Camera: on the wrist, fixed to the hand. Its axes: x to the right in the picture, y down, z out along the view.
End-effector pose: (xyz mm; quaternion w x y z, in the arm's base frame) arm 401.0 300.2 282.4 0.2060 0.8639 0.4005 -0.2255
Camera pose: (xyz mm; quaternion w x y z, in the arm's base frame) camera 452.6 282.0 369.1 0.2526 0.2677 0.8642 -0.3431
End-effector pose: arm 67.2 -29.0 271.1 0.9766 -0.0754 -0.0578 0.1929
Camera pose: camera 26.2 11.5 186.4 0.7904 -0.2002 -0.2881 -0.5022
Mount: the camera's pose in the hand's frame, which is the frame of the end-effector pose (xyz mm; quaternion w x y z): -29.2 66.5 -72.3 0.7068 -0.2205 -0.1592 -0.6531
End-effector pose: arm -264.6 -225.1 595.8 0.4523 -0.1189 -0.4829 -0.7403
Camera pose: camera -177.1 -276.6 581.8 0.2669 -0.0138 0.3277 0.9062
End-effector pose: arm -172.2 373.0 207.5 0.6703 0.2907 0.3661 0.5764
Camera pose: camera -271.1 353.0 225.3 0.9725 -0.0897 0.2148 0.0041
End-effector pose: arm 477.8 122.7 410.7 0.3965 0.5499 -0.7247 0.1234
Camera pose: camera 452.4 211.8 454.4 0.3667 0.7942 -0.2434 -0.4191
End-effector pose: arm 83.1 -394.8 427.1 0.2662 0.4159 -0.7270 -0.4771
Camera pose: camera 131.4 -390.7 517.4 0.1475 -0.6341 0.1794 0.7376
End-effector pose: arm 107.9 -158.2 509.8 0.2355 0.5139 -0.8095 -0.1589
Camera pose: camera 107.5 -104.8 597.3 0.0471 0.8146 -0.2390 -0.5264
